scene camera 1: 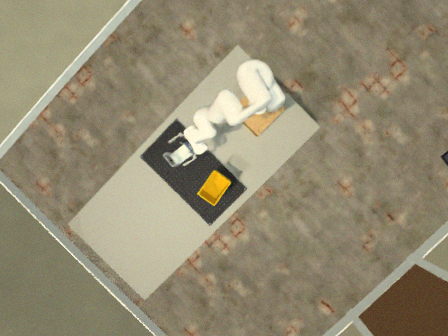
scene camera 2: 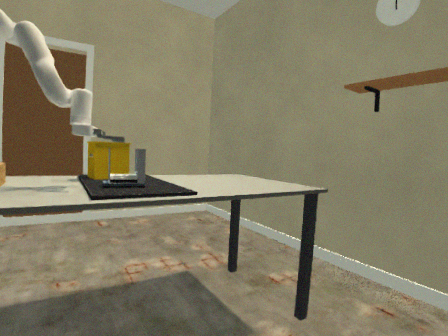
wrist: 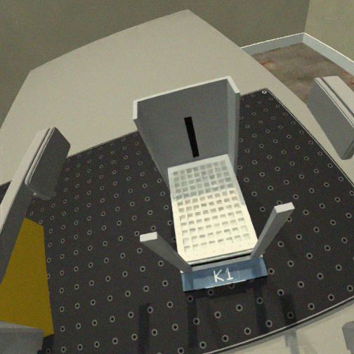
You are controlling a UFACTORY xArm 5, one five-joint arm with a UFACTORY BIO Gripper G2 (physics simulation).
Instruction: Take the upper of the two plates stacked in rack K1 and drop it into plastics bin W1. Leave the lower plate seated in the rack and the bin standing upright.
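Frame: origin at the arm's base, x ahead, y left, z up, level; metres.
Where they show: hand, its tool point: (scene camera 1: 179, 152) (scene camera 2: 119, 139).
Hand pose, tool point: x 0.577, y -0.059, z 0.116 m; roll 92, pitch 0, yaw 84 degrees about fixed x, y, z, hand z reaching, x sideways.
Observation:
Things, the pixels of their centre, and the offset from my tool point. Level surfaces: height alone.
- Rack K1, middle of its body: (scene camera 2: 123, 167) (scene camera 1: 180, 153) dx +0.021, dy -0.009, dz -0.111 m
- white gridded upper plate, middle of its body: (scene camera 2: 126, 176) (scene camera 1: 180, 154) dx +0.031, dy -0.009, dz -0.149 m
- Yellow bin W1, middle of its body: (scene camera 2: 108, 160) (scene camera 1: 215, 186) dx -0.028, dy +0.303, dz -0.099 m
- perforated black mat, height of its surface: dz -0.188 m
- pale table, height of its surface: dz -0.201 m
Rack K1 (scene camera 1: 168, 160) (scene camera 2: 140, 167) (wrist: 162, 122) stands upright on the black mat, with a tall grey back wall, two front posts and a blue label strip. The white gridded upper plate (scene camera 1: 180, 154) (scene camera 2: 122, 176) (wrist: 215, 215) lies flat in it. The lower plate is mostly hidden beneath and cannot be told apart clearly. Yellow bin W1 (scene camera 1: 216, 186) (scene camera 2: 112, 160) (wrist: 25, 275) stands upright beside the rack. My gripper (scene camera 1: 183, 149) (scene camera 2: 110, 135) (wrist: 191, 141) is open and empty, above the rack, its fingers wide apart on either side of the plates in the wrist view.
The perforated black mat (scene camera 1: 187, 185) (scene camera 2: 165, 190) (wrist: 110, 240) lies on the pale table (scene camera 1: 125, 225) (scene camera 2: 225, 182) (wrist: 100, 85). The arm stands on a wooden base plate (scene camera 1: 257, 127). The rack's back wall and posts rise above the plates.

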